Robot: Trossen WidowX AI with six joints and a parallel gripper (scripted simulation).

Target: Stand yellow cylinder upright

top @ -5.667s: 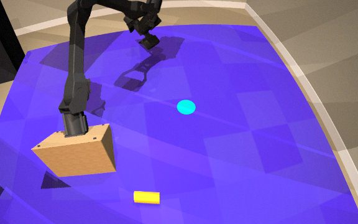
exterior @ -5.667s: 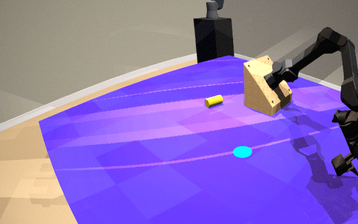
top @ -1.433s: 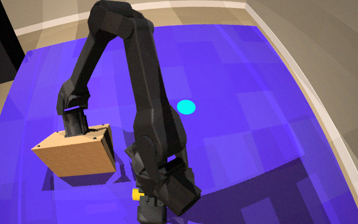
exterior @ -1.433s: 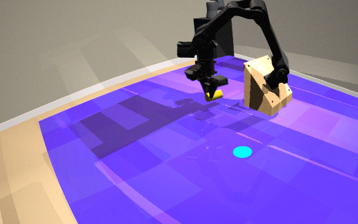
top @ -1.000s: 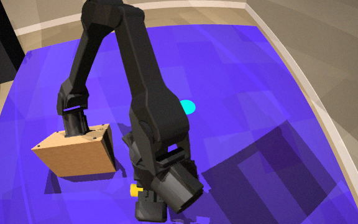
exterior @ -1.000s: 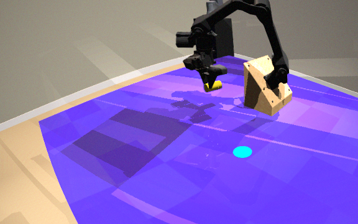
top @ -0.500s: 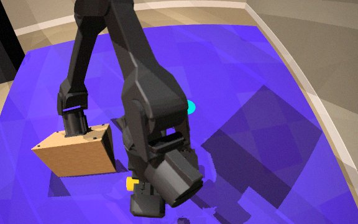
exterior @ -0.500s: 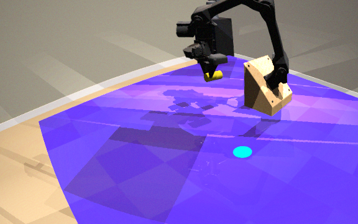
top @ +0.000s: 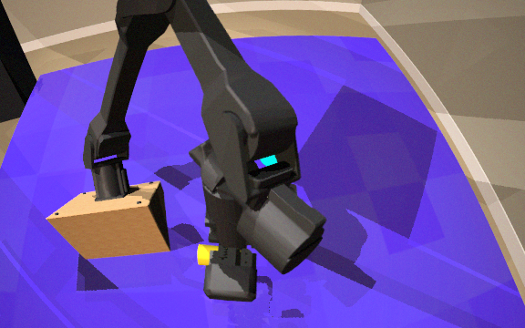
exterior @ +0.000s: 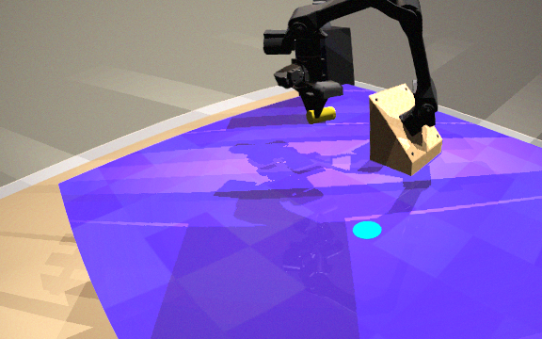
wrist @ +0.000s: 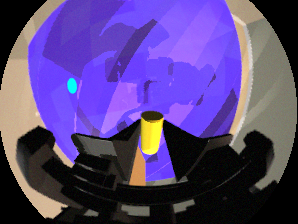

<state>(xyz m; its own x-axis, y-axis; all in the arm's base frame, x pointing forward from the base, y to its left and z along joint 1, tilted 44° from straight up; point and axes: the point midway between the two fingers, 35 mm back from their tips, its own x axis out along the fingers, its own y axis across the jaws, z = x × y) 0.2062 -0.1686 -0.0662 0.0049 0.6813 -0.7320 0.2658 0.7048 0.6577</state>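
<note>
Right now my gripper tip is 27 cm to the right of the cyan circle, 14 cm short of it and 13 cm above it. Also, from my gripper tip: yellow cylinder (2 cm behind, 1 cm to the left).
</note>
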